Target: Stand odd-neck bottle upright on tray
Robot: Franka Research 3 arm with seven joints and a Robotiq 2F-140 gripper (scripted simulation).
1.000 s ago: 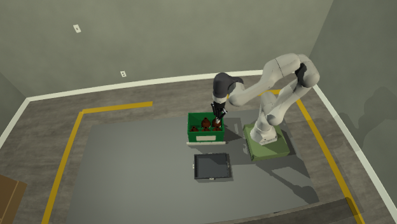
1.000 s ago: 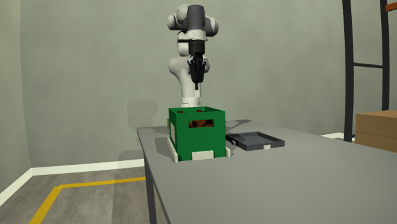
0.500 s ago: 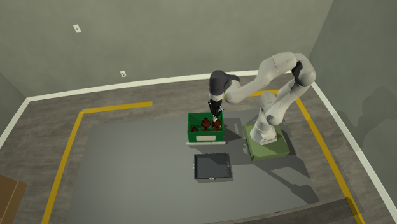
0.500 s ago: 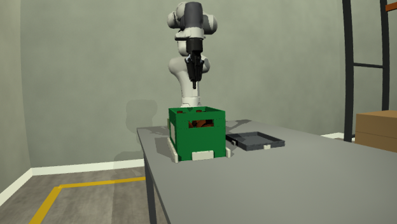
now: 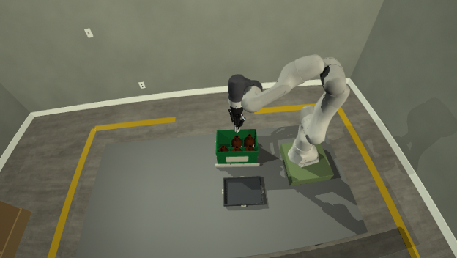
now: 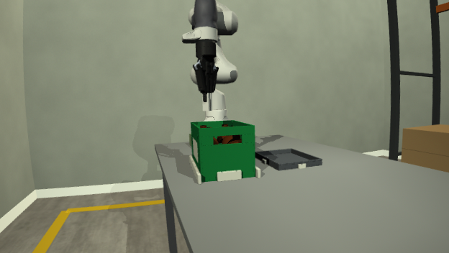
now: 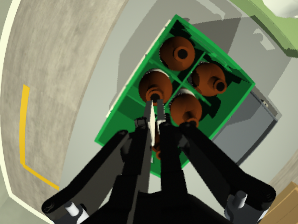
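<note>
Right now my hand is 1 cm short of the green crate, 4 cm to the right of it and 17 cm above it. Also, from my hand: dark grey tray: 33 cm to the left, 24 cm below.
</note>
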